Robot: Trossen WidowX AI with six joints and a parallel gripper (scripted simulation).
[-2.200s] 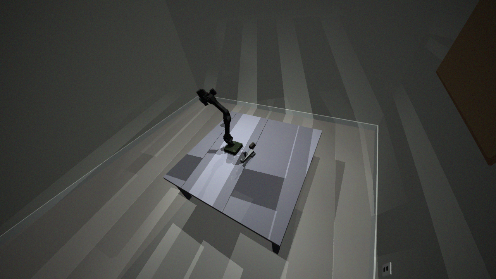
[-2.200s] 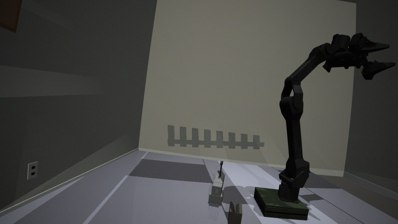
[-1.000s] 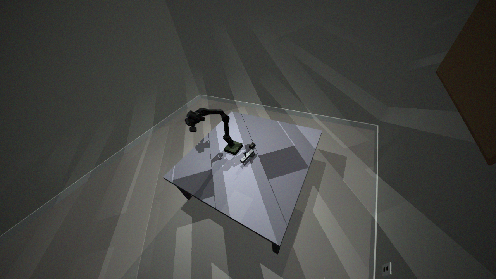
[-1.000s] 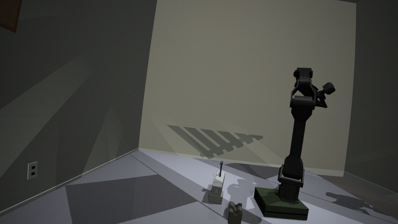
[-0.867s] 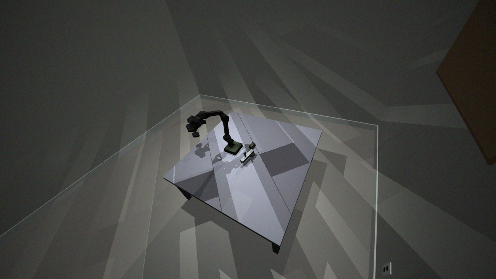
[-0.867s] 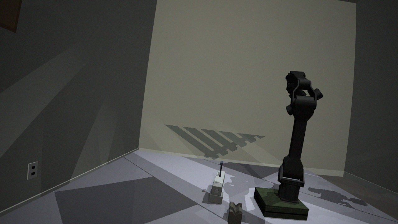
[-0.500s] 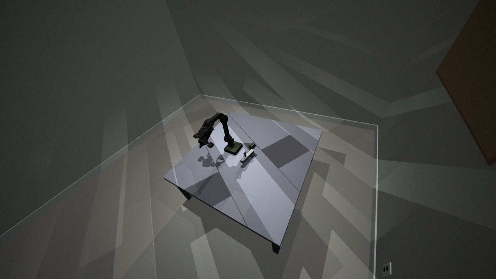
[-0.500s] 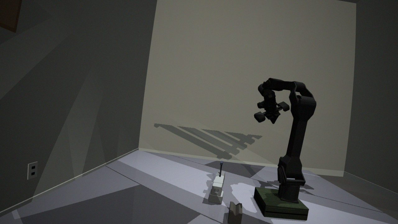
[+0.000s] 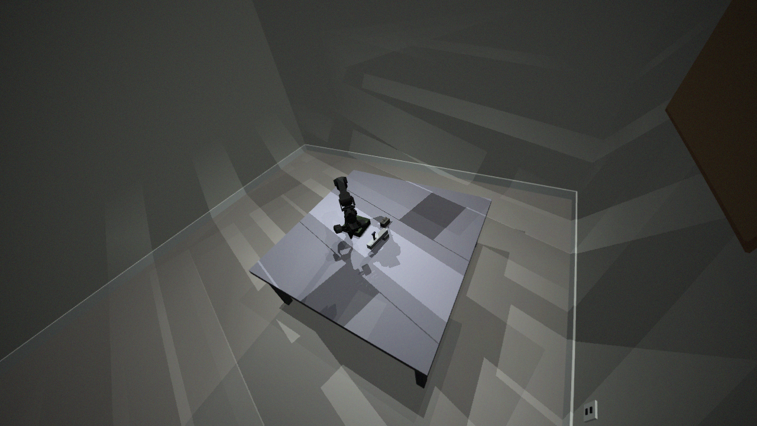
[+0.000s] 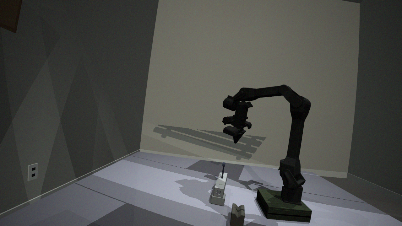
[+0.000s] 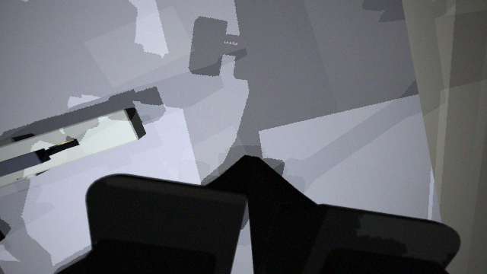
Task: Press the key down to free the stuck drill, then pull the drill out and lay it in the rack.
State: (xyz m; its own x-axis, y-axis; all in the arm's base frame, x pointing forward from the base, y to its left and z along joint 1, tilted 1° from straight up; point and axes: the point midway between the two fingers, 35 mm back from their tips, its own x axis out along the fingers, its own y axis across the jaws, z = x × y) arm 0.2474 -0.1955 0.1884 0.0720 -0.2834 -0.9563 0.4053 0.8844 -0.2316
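The thin dark drill is 150 mm to the left of my gripper tip, 110 mm below it and 30 mm ahead of it. Round my gripper tip: white cylindrical drill (210 mm to the left, 150 mm below, 30 mm ahead); pale block-shaped housing (190 mm to the left, 160 mm below, 30 mm ahead); rack (350 mm to the left, 190 mm below, 50 mm behind).
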